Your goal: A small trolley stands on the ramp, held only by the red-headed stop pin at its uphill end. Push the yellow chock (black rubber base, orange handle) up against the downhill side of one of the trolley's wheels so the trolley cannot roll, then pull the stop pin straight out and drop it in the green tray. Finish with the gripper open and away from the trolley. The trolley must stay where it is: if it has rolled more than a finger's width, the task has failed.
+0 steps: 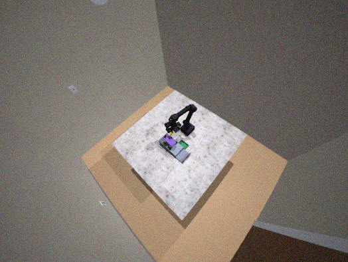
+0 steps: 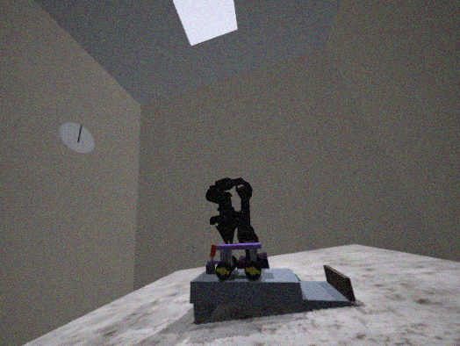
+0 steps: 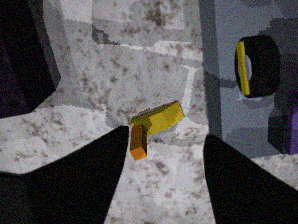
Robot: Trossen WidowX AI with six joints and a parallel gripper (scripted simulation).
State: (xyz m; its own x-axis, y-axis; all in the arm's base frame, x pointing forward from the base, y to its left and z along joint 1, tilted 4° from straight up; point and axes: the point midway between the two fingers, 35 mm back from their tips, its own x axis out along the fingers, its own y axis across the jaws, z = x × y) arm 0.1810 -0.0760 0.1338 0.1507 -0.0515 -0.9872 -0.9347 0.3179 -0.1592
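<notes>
My gripper tip is 20 mm past the yellow chock, 70 mm to the left of it and 140 mm above it. Round my gripper tip: purple trolley: 130 mm ahead, 40 mm to the left, 50 mm below; grey ramp: 130 mm ahead, 50 mm to the left, 110 mm below; red-headed stop pin: 100 mm ahead, 50 mm to the right, 30 mm below.
</notes>
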